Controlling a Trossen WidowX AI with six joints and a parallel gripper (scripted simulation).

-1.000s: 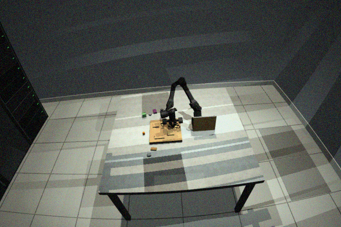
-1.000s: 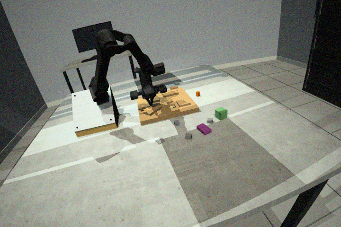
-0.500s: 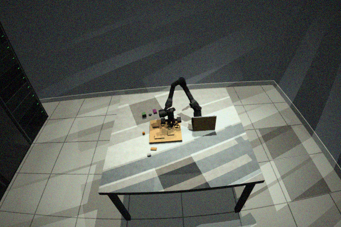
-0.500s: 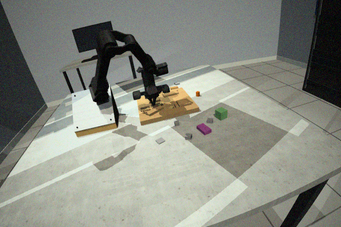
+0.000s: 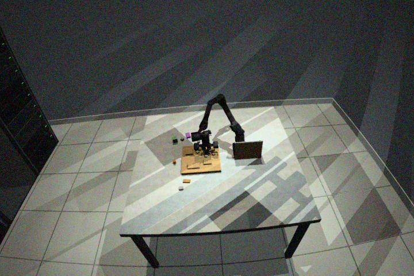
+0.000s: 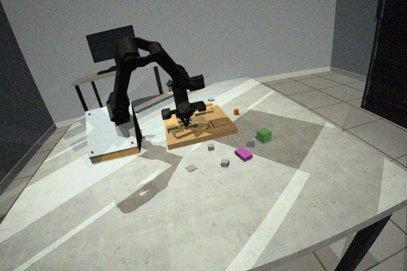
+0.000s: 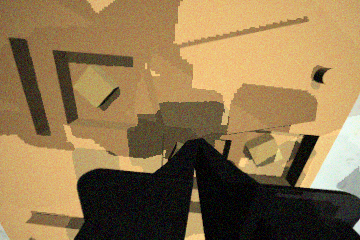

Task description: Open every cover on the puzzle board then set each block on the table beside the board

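My gripper tip is 5 cm short of the tan puzzle board and 4 cm to the right of it. The rest, counted from my gripper tip: magenta block 27 cm to the right, 14 cm ahead, 2 cm below; brown block 24 cm to the left, 17 cm ahead, 2 cm below; orange cylinder 26 cm ahead, 5 cm to the left, 1 cm below.
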